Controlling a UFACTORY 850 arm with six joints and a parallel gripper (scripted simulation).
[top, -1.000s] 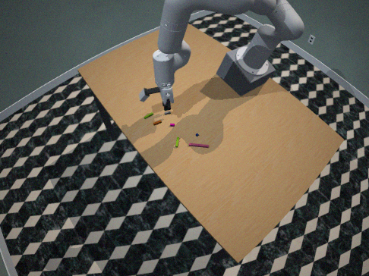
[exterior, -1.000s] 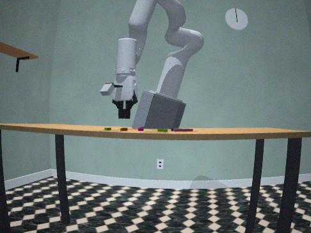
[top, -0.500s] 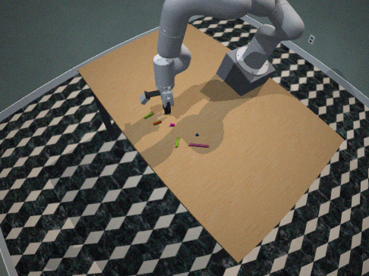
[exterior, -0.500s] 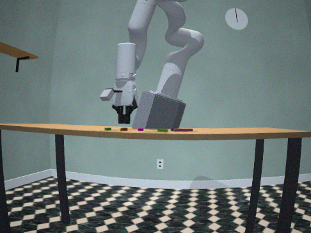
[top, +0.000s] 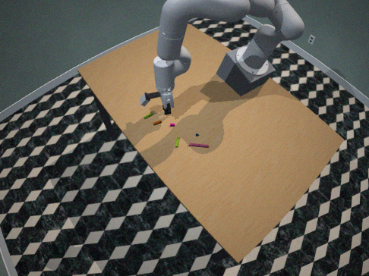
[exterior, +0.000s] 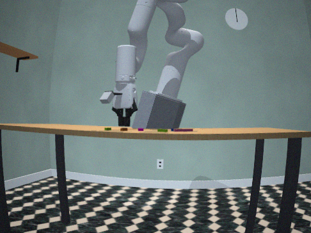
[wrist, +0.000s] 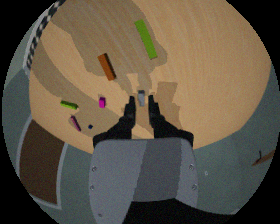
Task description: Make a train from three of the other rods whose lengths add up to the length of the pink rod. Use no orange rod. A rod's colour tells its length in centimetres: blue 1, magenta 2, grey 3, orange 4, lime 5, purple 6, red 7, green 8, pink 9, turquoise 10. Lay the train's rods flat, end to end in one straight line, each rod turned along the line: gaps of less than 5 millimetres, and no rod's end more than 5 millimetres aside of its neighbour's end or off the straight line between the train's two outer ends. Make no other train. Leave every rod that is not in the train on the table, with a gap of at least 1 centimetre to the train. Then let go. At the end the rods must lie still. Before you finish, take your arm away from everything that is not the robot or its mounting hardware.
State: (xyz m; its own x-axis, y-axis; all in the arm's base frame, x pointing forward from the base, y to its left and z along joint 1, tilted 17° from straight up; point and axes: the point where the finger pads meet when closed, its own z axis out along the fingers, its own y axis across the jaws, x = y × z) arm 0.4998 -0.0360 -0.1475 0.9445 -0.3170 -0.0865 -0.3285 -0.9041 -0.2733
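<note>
The grey rod lies 3 cm below my hand. From my hand the other things lie so: magenta rod: 8 cm to the left, 3 cm below, 2 cm ahead; then orange rod: 7 cm ahead, 3 cm below, 2 cm to the left; then blue rod: 19 cm to the left, 4 cm behind, 3 cm below.
</note>
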